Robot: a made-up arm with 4 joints.
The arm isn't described. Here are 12 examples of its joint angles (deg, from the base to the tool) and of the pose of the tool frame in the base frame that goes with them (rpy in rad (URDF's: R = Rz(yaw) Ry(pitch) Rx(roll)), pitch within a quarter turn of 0, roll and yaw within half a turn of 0; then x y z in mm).
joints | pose
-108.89 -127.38 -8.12 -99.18 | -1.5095 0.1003 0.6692 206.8 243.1 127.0
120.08 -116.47 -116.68 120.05 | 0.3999 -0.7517 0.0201 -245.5 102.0 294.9
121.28 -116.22 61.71 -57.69 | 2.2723 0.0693 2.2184 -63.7 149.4 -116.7
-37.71 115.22 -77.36 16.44 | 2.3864 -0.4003 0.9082 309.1 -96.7 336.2
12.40 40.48 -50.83 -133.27 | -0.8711 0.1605 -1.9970 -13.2 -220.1 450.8
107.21 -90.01 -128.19 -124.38 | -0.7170 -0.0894 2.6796 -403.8 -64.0 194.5
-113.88 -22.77 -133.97 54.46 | -2.1253 -0.7111 2.2524 37.9 127.3 -45.1
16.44 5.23 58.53 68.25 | -1.2806 -0.4532 1.4901 -354.0 154.2 282.7
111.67 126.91 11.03 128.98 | -1.4993 0.9791 -2.4148 -23.9 -110.5 -198.5
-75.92 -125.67 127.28 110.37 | -0.4133 0.3581 -2.1733 335.3 -273.4 326.5
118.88 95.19 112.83 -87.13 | -2.7678 -0.4841 0.0502 -5.1 94.6 -118.6
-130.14 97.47 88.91 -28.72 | -0.6029 -0.3767 -2.0909 370.2 -34.2 185.9
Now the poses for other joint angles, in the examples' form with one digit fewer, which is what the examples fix.
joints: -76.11 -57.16 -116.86 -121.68
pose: 2.751 -0.002 -0.068 356 -100 93
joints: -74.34 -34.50 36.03 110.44
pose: 0.724 -0.083 2.423 112 79 568
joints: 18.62 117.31 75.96 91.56
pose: 2.483 -1.018 -2.165 -409 106 442
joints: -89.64 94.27 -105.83 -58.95
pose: 2.900 -0.136 2.543 208 127 37
